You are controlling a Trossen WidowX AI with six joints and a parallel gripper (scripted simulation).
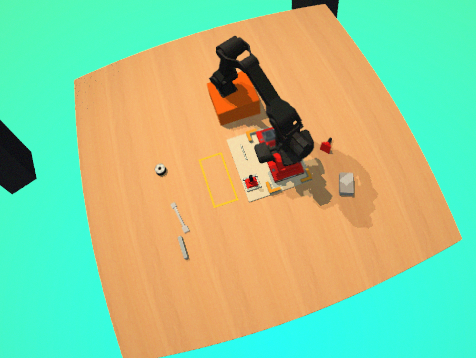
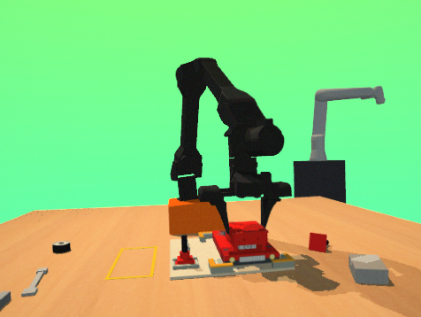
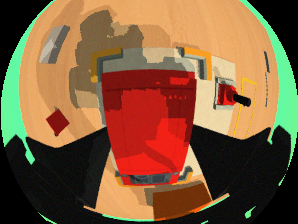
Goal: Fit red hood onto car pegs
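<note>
Right now the red hood is right at my gripper tip. The rest, counted from my gripper tip: black wheel 200 mm behind, 390 mm to the right, 40 mm below; grey engine block 30 mm below.
</note>
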